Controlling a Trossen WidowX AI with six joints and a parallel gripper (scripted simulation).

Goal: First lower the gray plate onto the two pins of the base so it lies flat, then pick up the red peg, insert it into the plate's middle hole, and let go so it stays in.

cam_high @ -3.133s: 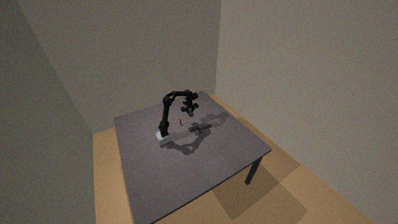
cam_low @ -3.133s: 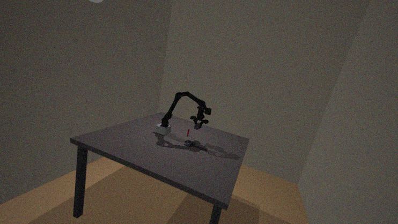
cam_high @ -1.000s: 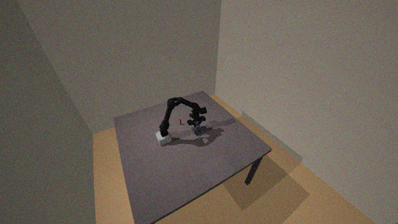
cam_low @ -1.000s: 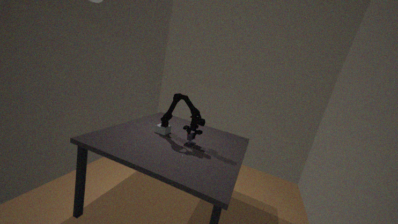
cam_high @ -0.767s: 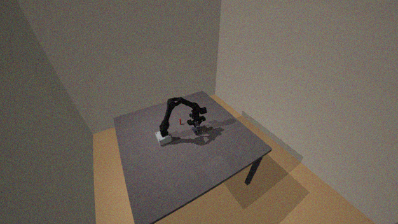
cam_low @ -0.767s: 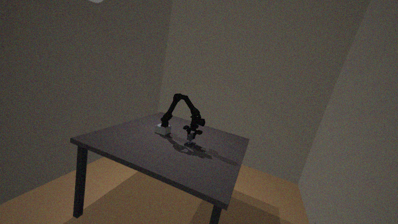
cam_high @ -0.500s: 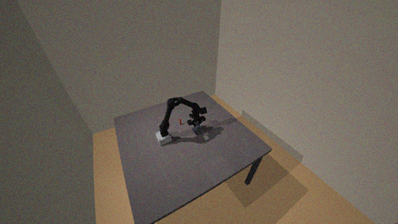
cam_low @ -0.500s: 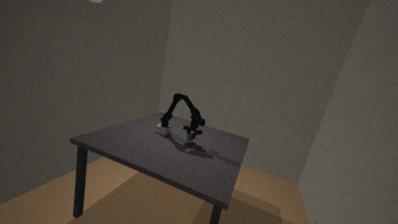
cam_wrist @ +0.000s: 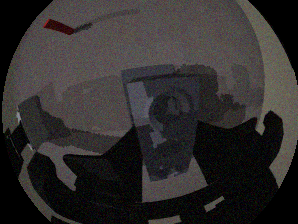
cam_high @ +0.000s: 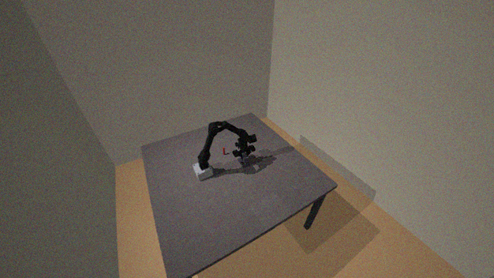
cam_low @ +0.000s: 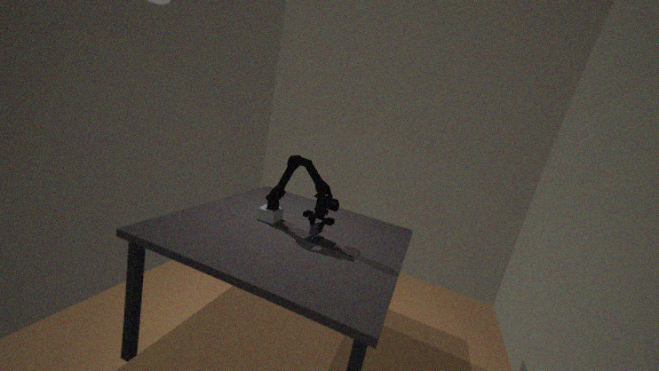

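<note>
The red peg is 100 mm behind my gripper tip, 180 mm to the left of it and 10 mm below it. The rest, counted from my gripper tip: gray plate 30 mm above.
</note>
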